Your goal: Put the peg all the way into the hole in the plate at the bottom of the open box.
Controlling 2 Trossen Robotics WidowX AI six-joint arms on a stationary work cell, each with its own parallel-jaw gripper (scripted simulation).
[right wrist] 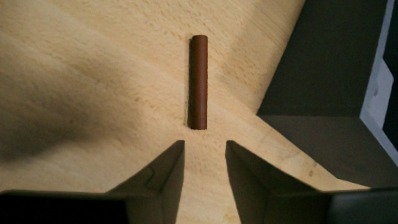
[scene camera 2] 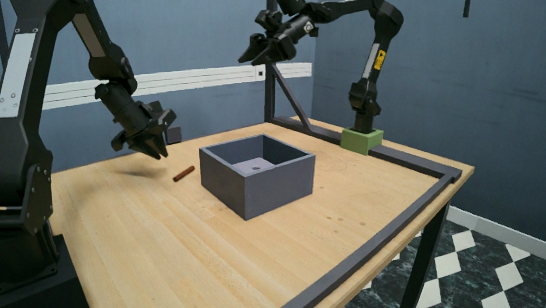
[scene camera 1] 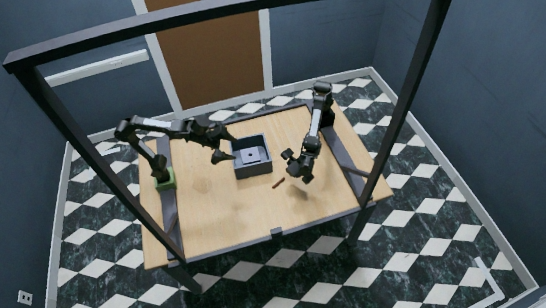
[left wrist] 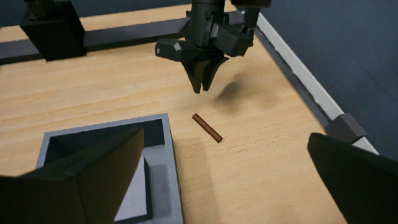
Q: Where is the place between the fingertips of my left gripper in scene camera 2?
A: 244, 63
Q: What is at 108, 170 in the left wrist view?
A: My left gripper.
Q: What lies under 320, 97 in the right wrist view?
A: A box.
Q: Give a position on a box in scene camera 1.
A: At 241, 171
